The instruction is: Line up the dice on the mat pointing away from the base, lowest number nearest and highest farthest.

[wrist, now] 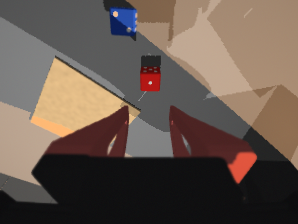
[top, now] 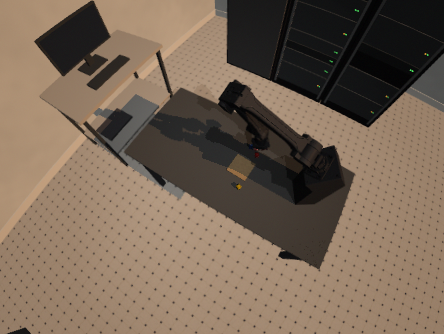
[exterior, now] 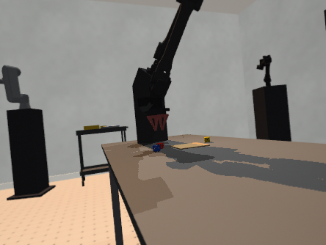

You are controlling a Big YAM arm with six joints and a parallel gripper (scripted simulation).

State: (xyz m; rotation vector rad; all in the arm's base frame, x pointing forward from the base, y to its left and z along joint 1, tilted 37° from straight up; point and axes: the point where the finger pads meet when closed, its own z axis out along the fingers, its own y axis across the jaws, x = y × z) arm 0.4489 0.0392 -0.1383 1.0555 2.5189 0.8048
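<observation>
Now: the red die 8 cm below my hand. Round my hand: tan mat 2 cm ahead, 13 cm to the left, 9 cm below; then blue die 7 cm ahead, 2 cm to the right, 8 cm below; then yellow die 7 cm behind, 24 cm to the left, 8 cm below.
</observation>
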